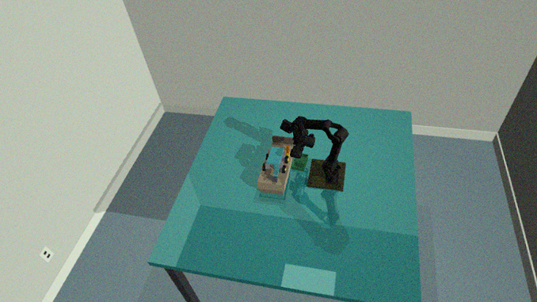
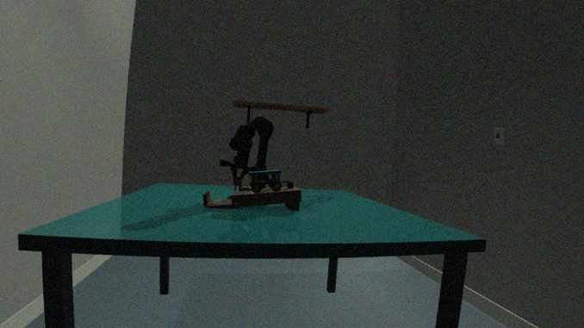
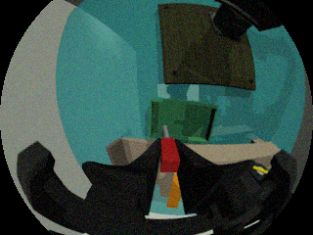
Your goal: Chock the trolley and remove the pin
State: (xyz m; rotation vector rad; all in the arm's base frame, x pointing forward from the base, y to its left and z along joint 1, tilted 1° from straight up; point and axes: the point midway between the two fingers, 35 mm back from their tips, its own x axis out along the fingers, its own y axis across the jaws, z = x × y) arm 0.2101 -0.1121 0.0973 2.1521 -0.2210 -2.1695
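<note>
My gripper tip is now 20 mm to the right of the green tray and 90 mm above it. Round my gripper tip: red-headed stop pin: right at my gripper tip; yellow chock: 70 mm ahead, 40 mm to the left; blue trolley: 110 mm ahead, 130 mm to the left, 30 mm above.
</note>
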